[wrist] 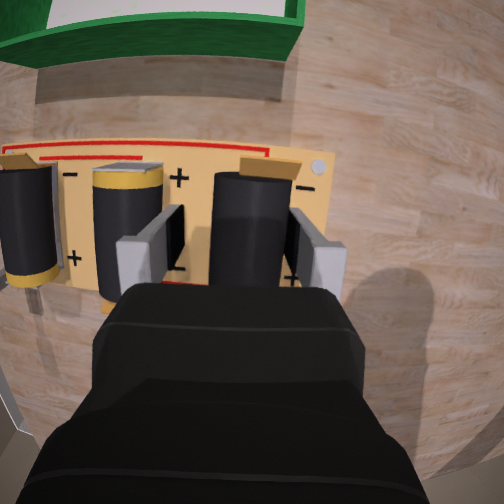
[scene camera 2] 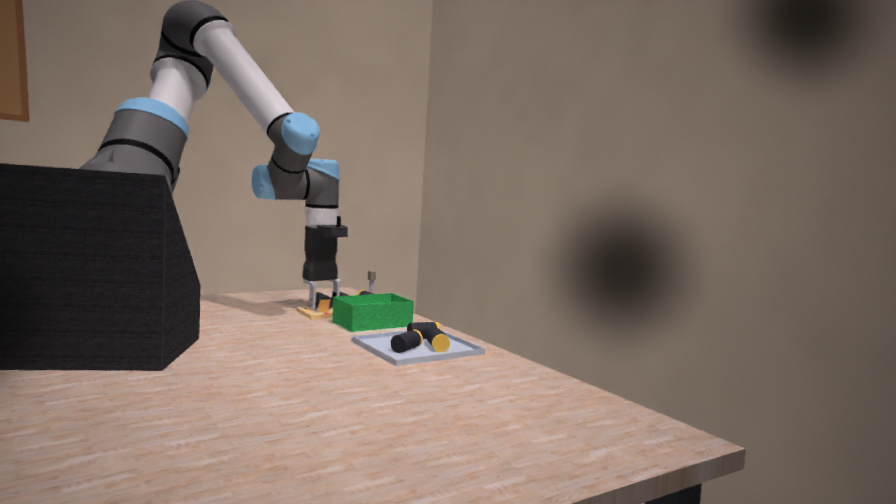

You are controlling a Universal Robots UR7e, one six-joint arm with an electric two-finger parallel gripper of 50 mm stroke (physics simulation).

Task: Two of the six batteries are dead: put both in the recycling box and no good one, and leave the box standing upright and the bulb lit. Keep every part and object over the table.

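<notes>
A tan battery holder [wrist: 192, 165] with + and − marks lies on the table and holds three black batteries with yellow ends. My gripper [wrist: 232, 240] is open and straddles the right battery [wrist: 249, 225]; the right finger is almost against it and the left finger stands clear. The middle battery [wrist: 127, 225] and left battery [wrist: 27, 225] sit beside it. In the scene view the gripper [scene camera 2: 323, 291] is low over the holder [scene camera 2: 313, 310], behind the upright green box [scene camera 2: 372, 311]. The part of the box [wrist: 150, 30] visible in the wrist view is empty. A small bulb [scene camera 2: 371, 275] looks grey.
A grey tray [scene camera 2: 418, 348] in front of the box holds two loose batteries [scene camera 2: 407, 340] [scene camera 2: 433, 334]. A large black block [scene camera 2: 93, 263] stands at the left. The wall is close on the right, and the table's edge [scene camera 2: 626, 401] runs along it.
</notes>
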